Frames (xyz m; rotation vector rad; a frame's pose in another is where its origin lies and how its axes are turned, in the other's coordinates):
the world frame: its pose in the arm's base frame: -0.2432 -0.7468 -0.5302 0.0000 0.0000 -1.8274
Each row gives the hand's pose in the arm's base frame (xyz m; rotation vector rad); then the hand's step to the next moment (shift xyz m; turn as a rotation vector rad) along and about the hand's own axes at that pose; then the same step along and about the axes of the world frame.
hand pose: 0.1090 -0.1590 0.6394 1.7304 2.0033 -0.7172
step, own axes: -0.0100 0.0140 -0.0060 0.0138 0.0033 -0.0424
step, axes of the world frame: -0.0013 0.0158 0.0090 -0.0365 -0.0070 0.0248
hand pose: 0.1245 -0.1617 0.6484 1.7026 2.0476 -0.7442
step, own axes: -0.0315 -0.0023 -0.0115 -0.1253 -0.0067 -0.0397
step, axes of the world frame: 0.0161 0.0089 0.0281 0.0669 0.0384 0.1066
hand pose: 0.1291 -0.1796 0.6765 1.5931 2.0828 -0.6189
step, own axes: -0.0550 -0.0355 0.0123 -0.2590 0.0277 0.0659
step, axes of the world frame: 0.0613 -0.0050 0.0256 0.2008 0.1490 0.0984
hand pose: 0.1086 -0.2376 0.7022 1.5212 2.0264 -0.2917
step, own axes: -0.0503 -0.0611 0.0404 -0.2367 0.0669 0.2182
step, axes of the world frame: 0.0867 -0.0135 -0.0142 0.2240 0.2387 -0.0305
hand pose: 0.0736 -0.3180 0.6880 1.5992 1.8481 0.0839
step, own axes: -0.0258 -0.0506 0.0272 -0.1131 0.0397 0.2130
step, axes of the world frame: 0.0513 -0.0160 -0.0329 0.1284 0.1854 -0.0942
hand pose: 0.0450 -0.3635 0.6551 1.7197 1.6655 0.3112
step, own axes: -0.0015 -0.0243 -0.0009 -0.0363 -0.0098 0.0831
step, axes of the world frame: 0.0080 -0.0181 -0.0142 0.0497 0.0532 -0.0550
